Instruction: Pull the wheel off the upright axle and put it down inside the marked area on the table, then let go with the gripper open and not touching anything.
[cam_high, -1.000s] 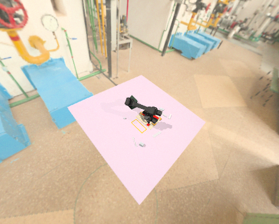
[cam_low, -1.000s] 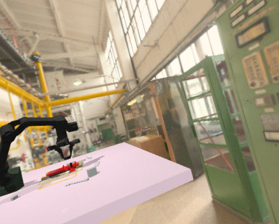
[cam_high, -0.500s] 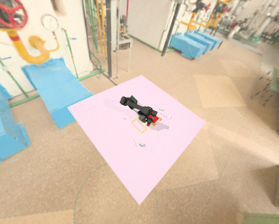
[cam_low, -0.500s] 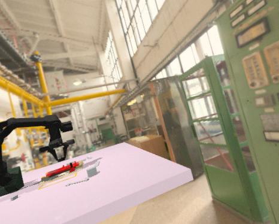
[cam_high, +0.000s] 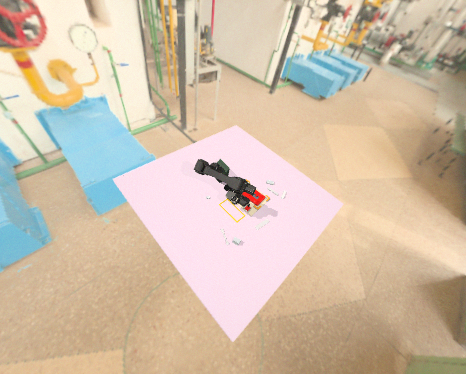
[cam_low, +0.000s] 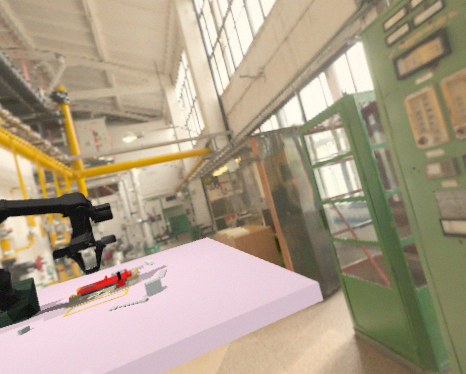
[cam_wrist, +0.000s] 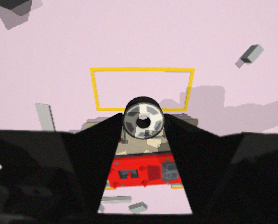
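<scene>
Right now my gripper tip is right at the dark wheel. Round my gripper tip: beige baseplate: 19 cm to the left, 10 cm below.
</scene>
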